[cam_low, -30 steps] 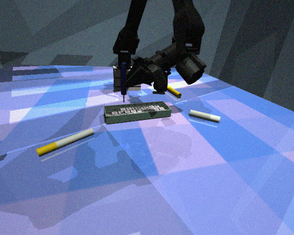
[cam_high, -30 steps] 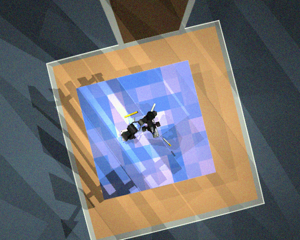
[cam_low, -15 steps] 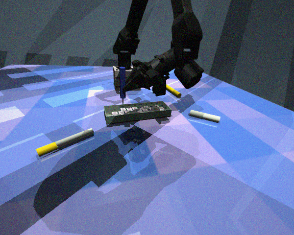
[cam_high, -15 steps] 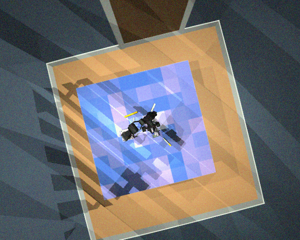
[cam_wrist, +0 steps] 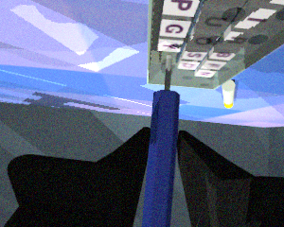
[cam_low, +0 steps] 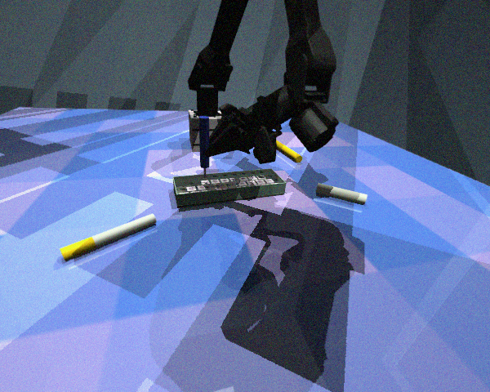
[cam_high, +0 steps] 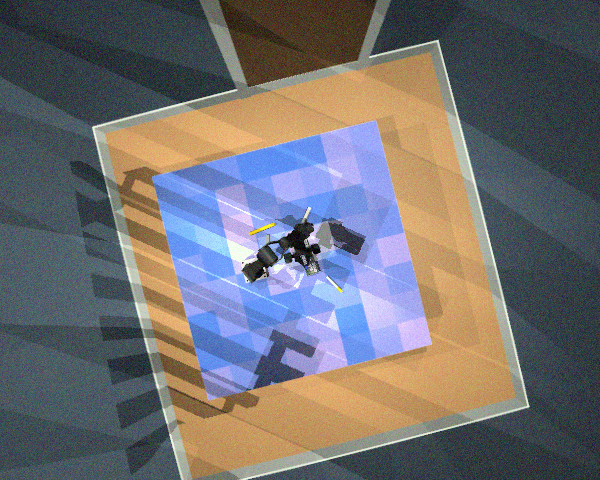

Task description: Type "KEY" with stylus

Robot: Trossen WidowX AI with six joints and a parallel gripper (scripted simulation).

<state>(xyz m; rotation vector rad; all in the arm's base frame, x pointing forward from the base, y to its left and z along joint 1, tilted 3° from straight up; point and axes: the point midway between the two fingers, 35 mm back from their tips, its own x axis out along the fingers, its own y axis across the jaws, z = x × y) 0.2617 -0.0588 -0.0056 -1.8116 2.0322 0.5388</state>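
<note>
Right now the blue stylus is 1 cm below my gripper tip. The rest, counted from my gripper tip: yellow cylinder 14 cm behind, 28 cm to the left, 7 cm below; then yellow-and-white pen 10 cm ahead, 17 cm to the right, 7 cm below; then white cylinder 12 cm ahead, 25 cm to the left, 7 cm below.
</note>
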